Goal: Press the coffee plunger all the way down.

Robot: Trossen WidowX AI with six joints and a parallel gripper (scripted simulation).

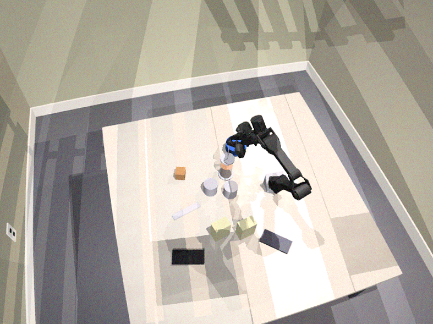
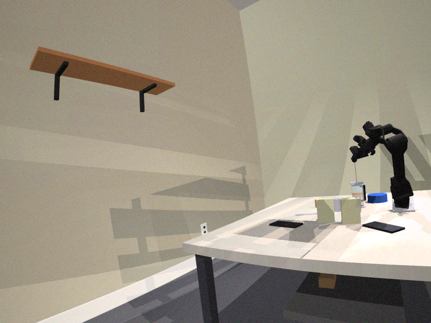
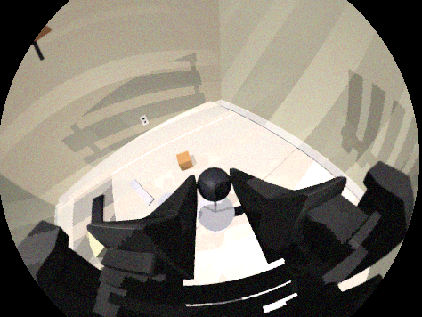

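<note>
The coffee press is 14 cm below my gripper tip, 1 cm to the right of it and 1 cm behind it. From my gripper tip the other things lie so: blue disc: 26 cm below, 17 cm to the right, 9 cm behind; orange cube: 26 cm below, 24 cm ahead, 1 cm to the right; grey bar: 28 cm below, 23 cm ahead, 21 cm to the left.
</note>
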